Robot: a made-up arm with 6 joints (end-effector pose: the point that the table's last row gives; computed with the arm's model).
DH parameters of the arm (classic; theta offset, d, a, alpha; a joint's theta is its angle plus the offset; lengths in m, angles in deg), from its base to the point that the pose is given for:
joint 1: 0 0.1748 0 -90
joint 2: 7.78 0 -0.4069 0
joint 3: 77.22 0 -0.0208 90
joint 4: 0 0.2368 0 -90
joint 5: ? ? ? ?
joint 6: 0 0.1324 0 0
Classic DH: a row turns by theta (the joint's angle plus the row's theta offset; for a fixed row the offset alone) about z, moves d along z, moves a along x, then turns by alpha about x.
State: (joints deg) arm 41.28 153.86 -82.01 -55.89 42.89 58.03
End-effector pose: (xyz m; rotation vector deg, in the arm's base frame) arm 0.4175 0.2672 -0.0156 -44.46 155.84 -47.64
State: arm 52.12 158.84 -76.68 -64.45 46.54 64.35
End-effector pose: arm 0.3439 0.3008 -0.0552 -63.57 145.09 -59.02
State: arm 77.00 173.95 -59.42 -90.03 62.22 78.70
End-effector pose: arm 0.1877 0.2919 -0.1257 -106.87 89.37 -83.16
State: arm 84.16 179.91 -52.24 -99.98 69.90 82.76
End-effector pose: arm 0.1510 0.2726 -0.1401 -117.94 63.46 -84.93
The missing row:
joint 5: 0 0 0.0001 90
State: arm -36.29 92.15 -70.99 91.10 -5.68 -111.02
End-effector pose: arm 0.3388 -0.2649 0.4928 19.76 108.54 -43.77
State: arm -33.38 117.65 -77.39 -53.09 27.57 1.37
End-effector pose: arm 0.4037 -0.3247 0.2888 -10.29 155.69 -57.00
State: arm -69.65 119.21 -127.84 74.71 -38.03 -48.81
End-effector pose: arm 0.1233 -0.5584 0.6213 70.97 21.27 -61.68
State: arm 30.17 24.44 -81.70 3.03 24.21 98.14
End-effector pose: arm -0.1295 -0.0720 0.6926 36.11 53.35 120.70
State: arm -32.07 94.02 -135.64 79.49 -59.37 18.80
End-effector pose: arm 0.1626 -0.2340 0.8229 49.75 -38.20 37.88
